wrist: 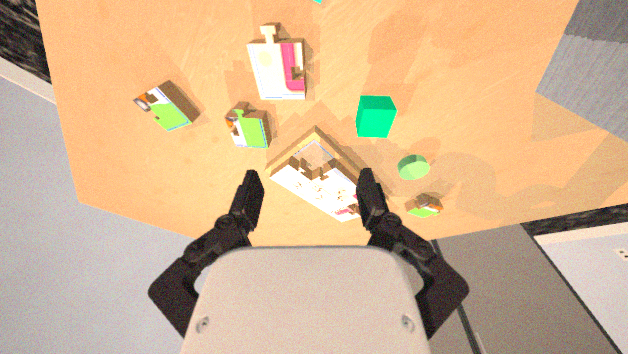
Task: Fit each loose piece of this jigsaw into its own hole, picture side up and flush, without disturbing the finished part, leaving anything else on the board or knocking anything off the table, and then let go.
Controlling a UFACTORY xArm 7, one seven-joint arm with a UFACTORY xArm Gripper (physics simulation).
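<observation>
The jigsaw board has a wooden rim and lies between the fingertips in the view, farther off. Its finished part is mostly white, with an empty hole at the upper corner. A white and magenta piece lies picture side up above the board. A green and white piece lies at the board's upper left. Another green piece lies farther left. A small green and orange piece lies right of the board. My gripper is open and empty above the board; its right finger hides part of the board.
A green block and a pale green disc stand on the table right of the board. A bit of a teal thing shows at the top edge. A grey surface is at the upper right. The near table edge runs below the board.
</observation>
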